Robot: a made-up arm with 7 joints.
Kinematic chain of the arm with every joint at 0, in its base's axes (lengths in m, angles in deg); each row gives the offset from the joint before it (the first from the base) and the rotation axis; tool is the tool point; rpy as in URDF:
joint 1: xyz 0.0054 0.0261 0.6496 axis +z
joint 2: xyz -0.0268 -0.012 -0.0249 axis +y
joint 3: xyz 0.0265 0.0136 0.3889 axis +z
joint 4: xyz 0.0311 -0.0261 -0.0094 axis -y
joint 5: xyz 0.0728 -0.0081 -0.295 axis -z
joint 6: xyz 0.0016 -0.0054 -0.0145 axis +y
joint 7: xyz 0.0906 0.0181 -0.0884 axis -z
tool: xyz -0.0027 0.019 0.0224 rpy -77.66 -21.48 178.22
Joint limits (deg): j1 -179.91..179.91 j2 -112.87..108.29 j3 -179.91..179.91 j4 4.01..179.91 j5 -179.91..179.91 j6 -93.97..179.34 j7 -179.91..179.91
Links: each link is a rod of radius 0.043 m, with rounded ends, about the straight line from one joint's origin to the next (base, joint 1, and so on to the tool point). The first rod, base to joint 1, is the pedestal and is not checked.
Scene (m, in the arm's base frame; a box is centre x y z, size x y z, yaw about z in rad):
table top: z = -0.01
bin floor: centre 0.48 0.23 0 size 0.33 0.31 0.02 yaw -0.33
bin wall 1: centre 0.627 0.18 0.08 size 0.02 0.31 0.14 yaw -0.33
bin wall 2: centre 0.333 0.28 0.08 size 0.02 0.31 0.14 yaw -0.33
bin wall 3: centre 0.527 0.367 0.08 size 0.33 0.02 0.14 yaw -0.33
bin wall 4: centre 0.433 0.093 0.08 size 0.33 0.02 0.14 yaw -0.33
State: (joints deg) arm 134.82 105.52 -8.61 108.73 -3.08 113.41 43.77
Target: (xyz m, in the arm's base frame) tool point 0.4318 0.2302 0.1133
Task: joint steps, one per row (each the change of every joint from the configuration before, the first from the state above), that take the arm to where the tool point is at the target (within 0.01 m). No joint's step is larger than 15 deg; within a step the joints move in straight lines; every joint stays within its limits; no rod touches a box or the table.
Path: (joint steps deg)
1: -14.01 -3.45 -6.66 -3.16 -1.19 -2.07 1.04
2: -14.01 -3.46 -6.66 -3.16 -1.18 -2.08 1.04
3: -14.00 -3.45 -6.66 -3.17 -1.19 -2.07 1.04
4: -14.01 -3.45 -6.66 -3.16 -1.18 -2.07 1.04
5: -14.01 -3.45 -6.66 -3.16 -1.19 -2.08 1.04
6: -4.72 10.01 3.88 11.77 0.89 -8.18 0.83
7: -4.72 10.02 3.89 11.77 0.90 -8.18 0.83

